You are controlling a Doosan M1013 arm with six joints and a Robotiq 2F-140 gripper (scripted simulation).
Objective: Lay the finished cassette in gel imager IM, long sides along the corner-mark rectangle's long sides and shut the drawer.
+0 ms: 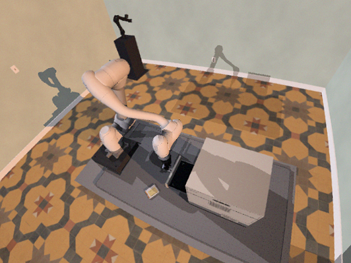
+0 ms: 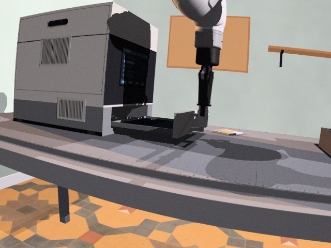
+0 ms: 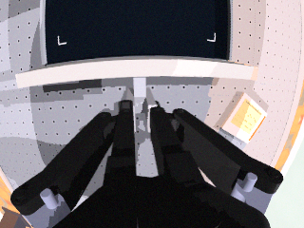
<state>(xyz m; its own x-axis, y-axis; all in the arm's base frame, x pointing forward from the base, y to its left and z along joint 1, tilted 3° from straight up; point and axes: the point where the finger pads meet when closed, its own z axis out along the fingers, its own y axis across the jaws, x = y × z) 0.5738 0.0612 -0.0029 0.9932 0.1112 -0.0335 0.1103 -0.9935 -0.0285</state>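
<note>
My gripper is now 230 mm to the left of the cassette, 70 mm above it and 40 mm past it.
</note>
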